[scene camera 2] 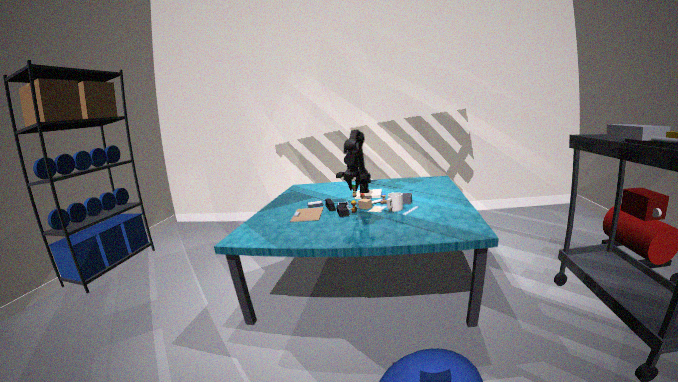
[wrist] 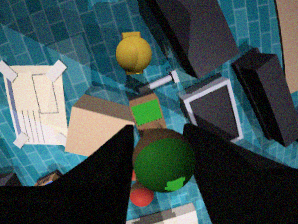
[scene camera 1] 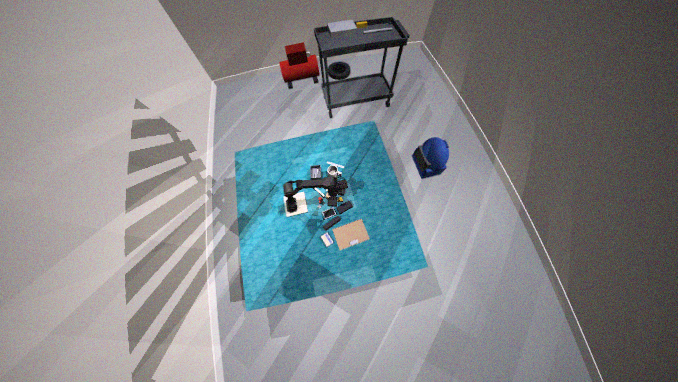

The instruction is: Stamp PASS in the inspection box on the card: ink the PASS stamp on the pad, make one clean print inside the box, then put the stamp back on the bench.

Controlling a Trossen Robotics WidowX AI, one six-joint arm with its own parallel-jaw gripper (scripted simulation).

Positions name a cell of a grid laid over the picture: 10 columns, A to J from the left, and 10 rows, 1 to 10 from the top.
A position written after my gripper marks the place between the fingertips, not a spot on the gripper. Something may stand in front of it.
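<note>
My gripper (wrist: F6) is visible, together with a yellow-knobbed stamp (wrist: E3) and a wooden block (wrist: D6).
</note>
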